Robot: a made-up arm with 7 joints.
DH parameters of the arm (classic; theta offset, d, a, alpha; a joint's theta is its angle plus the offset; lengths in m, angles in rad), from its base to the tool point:
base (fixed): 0 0.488 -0.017 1.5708
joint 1: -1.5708 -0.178 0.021 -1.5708
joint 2: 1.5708 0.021 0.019 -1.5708
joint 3: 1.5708 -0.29 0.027 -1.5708
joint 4: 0 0.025 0.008 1.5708
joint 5: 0 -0.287 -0.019 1.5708
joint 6: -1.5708 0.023 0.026 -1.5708
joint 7: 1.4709 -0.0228 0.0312 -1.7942
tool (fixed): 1.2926 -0.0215 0 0
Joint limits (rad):
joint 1: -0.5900..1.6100
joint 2: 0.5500..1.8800
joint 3: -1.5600..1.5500
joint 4: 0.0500..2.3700
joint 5: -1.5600..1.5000
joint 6: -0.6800..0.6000
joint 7: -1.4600..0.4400
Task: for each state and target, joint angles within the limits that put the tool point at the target. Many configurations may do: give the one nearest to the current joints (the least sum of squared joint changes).
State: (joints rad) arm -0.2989 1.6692 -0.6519 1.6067 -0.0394 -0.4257 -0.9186
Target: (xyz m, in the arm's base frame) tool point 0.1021 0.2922 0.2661
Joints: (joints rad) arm -0.3808 1.7258 -0.7681 2.0185 -0.0860 -0.5450 -0.9067
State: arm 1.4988 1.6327 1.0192 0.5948 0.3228 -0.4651 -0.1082
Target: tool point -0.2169 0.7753 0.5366
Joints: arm 1.5027 1.8800 1.0238 0.0667 0.2864 0.0512 -0.5387
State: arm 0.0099 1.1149 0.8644 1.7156 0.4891 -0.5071 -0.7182
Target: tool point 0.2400 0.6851 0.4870
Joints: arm 0.3360 1.1316 0.5060 0.9093 0.5243 -0.1263 -0.7605
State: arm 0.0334 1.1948 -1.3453 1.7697 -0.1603 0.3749 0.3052
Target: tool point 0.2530 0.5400 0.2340
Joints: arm 0.4284 1.3569 -1.0054 1.1484 -0.1695 0.4569 0.1751
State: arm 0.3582 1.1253 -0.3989 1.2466 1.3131 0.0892 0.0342
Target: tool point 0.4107 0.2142 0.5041
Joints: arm 0.8676 0.6053 -0.5398 1.6298 1.2738 0.1159 0.0090
